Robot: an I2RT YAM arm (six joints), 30 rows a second.
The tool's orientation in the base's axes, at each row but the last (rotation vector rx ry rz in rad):
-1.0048 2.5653 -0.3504
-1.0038 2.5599 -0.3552
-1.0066 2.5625 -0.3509
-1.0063 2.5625 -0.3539
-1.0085 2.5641 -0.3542
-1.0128 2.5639 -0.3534
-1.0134 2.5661 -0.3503
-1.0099 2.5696 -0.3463
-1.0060 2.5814 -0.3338
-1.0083 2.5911 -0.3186
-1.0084 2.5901 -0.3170
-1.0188 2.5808 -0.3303
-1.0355 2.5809 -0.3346
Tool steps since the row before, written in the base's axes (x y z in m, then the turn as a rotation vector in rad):
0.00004 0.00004 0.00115 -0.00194 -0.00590 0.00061
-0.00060 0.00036 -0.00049 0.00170 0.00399 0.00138
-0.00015 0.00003 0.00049 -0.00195 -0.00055 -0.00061
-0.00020 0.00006 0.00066 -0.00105 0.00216 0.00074
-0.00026 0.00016 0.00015 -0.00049 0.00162 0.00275
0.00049 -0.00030 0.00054 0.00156 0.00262 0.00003
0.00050 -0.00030 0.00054 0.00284 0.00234 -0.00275
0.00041 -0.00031 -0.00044 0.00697 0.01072 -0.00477
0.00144 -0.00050 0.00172 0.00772 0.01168 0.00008
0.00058 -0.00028 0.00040 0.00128 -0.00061 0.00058
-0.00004 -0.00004 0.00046 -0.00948 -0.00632 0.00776
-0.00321 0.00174 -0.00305 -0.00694 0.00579 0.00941
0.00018 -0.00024 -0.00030 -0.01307 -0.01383 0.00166
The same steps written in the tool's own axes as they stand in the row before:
-0.00033 -0.00040 -0.00103 0.00525 -0.00327 -0.00079
0.00028 0.00079 0.00015 -0.00425 0.00134 -0.00092
-0.00004 -0.00006 -0.00051 0.00185 0.00100 -0.00021
-0.00006 -0.00007 -0.00069 -0.00096 0.00191 -0.00132
0.00003 0.00022 -0.00026 -0.00145 0.00047 -0.00285
-0.00025 -0.00070 -0.00025 -0.00289 0.00091 0.00037
-0.00026 -0.00071 -0.00025 -0.00290 0.00092 0.00344
0.00004 -0.00032 0.00060 -0.01104 0.00512 0.00618
-0.00105 -0.00181 -0.00094 -0.01336 0.00371 0.00197
-0.00030 -0.00069 -0.00012 -0.00060 -0.00141 0.00002
-0.00005 -0.00015 -0.00043 0.00906 -0.00131 -0.01031
0.00169 0.00424 0.00135 -0.00145 0.00523 -0.01186
0.00011 -0.00018 0.00037 0.01818 -0.00221 -0.00541

